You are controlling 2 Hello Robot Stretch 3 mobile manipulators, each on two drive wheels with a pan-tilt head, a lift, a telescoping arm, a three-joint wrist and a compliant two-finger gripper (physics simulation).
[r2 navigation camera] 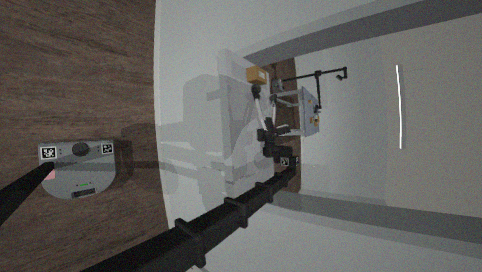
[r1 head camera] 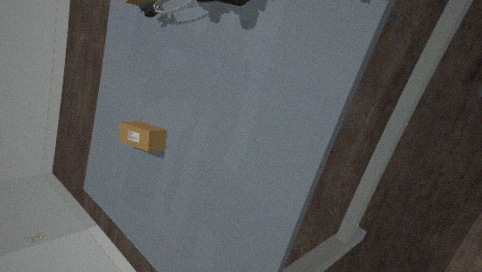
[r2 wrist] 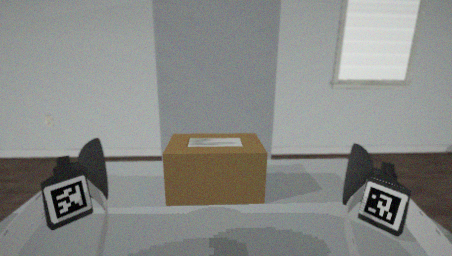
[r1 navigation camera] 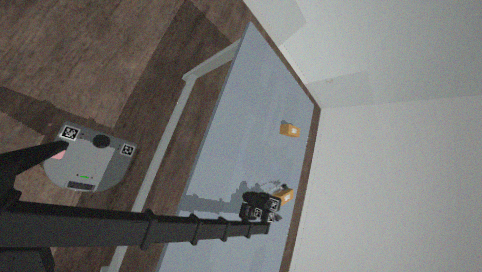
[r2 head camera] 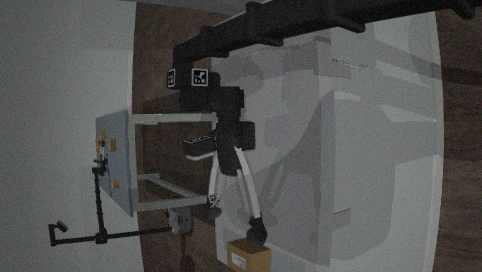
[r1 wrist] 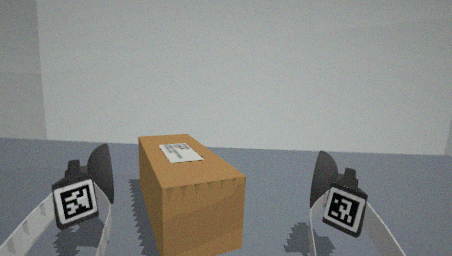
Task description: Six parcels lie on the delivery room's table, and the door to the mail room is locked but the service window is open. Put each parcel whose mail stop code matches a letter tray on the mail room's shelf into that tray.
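r1's gripper (r1 wrist: pixel 213 175) (r1 navigation camera: pixel 281 187) is open low over the blue-grey table (r1 head camera: pixel 250 150) (r1 navigation camera: pixel 235 135). A labelled brown parcel (r1 wrist: pixel 200 215) (r1 navigation camera: pixel 286 197) stands between and ahead of its fingers, left of centre in the wrist view. A second parcel (r1 head camera: pixel 142 136) (r1 navigation camera: pixel 289 130) lies farther along the table. r2's gripper (r2 wrist: pixel 225 172) (r2 head camera: pixel 235 224) (r2 navigation camera: pixel 265 94) is open above the pale counter (r2 navigation camera: pixel 240 125) (r2 wrist: pixel 135 230). A parcel (r2 wrist: pixel 215 180) (r2 head camera: pixel 254 259) (r2 navigation camera: pixel 256 75) stands on it, centred between the fingers in the wrist view and beyond the tips. The codes are unreadable; letter trays do not show.
More parcels (r2 head camera: pixel 112 145) (r2 head camera: pixel 116 184) show on the far table in r2's head view. r1's mast and arm (r2 head camera: pixel 99 205) reach over that table; r1's base (r1 navigation camera: pixel 90 162) (r2 head camera: pixel 180 221) is beside it. r2's arm (r2 navigation camera: pixel 235 207) crosses the counter. Walls border both work areas.
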